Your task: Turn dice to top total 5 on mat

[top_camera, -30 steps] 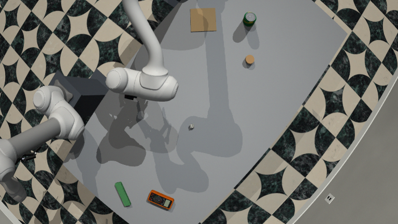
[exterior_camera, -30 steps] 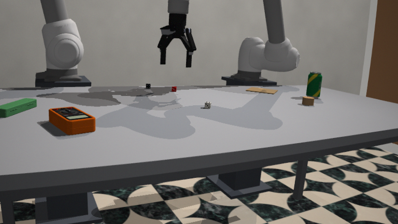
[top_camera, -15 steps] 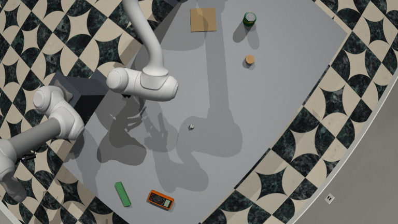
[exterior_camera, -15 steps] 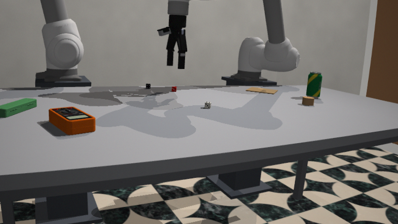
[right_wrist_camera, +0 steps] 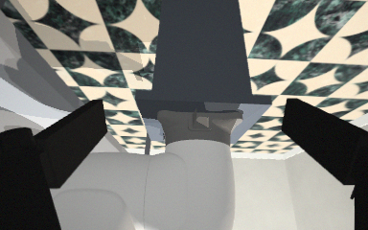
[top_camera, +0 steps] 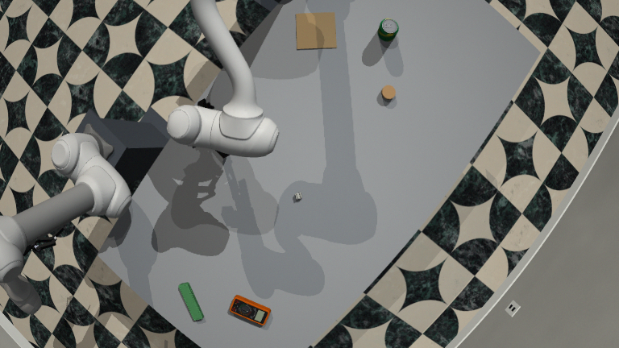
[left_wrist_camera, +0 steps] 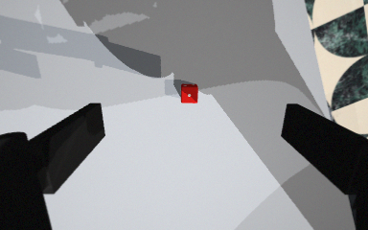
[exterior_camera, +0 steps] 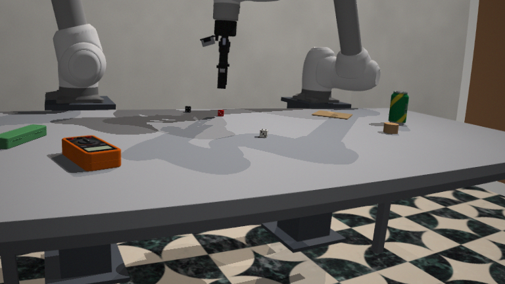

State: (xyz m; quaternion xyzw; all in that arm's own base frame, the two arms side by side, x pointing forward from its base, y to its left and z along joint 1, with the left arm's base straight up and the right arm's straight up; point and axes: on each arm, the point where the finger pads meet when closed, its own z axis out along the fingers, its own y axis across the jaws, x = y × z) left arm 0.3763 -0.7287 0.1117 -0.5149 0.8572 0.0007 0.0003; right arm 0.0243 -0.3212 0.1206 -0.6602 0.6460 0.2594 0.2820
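Observation:
Right now the red die is 10 cm below my left hand. From my left hand the other things lie so: tan mat 2 cm ahead, 47 cm to the left, 11 cm below; then green block 29 cm ahead, 62 cm to the right, 10 cm below; then wooden cylinder 36 cm ahead, 46 cm to the left, 10 cm below.

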